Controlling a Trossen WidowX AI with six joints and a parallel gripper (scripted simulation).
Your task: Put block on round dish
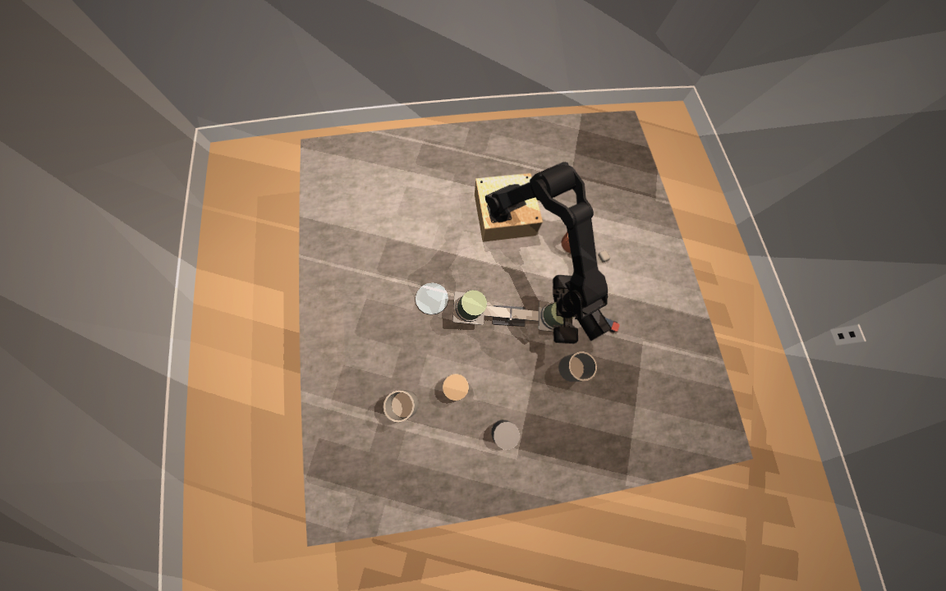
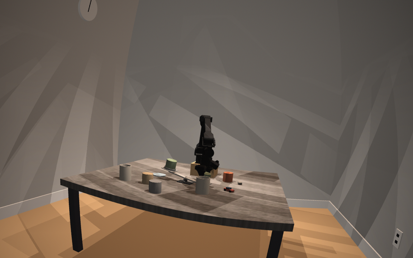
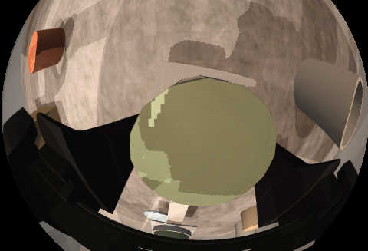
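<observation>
Right now my gripper tip is 1 cm above the grey block. Also, from my gripper tip: red toy car (5 cm ahead, 17 cm to the left, 3 cm below); then small stone (16 cm behind, 23 cm to the left, 4 cm below); then orange-red cylinder (23 cm behind, 12 cm to the left, 1 cm below).
</observation>
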